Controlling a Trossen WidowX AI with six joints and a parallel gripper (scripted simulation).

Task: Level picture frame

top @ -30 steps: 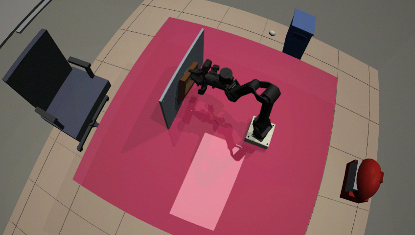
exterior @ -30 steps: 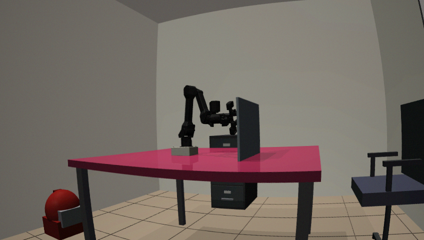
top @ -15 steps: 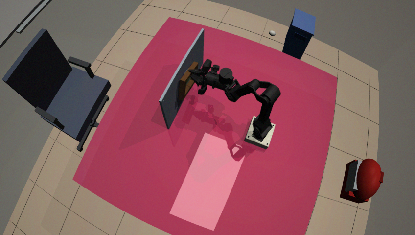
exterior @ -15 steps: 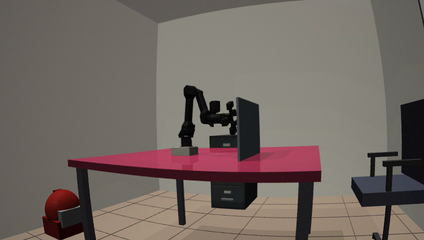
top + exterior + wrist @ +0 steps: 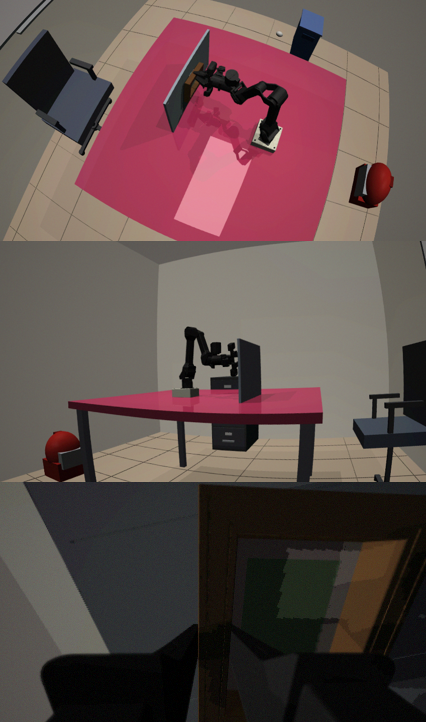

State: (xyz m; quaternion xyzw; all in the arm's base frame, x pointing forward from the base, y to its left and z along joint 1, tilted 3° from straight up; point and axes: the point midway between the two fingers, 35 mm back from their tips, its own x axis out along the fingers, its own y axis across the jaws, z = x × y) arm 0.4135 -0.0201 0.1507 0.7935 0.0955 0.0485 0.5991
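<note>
The brown wooden picture frame is 10 mm to the left of my gripper tip and 50 mm below it. From my gripper tip the other things lie so: wall panel (10 mm ahead, 70 mm below).
</note>
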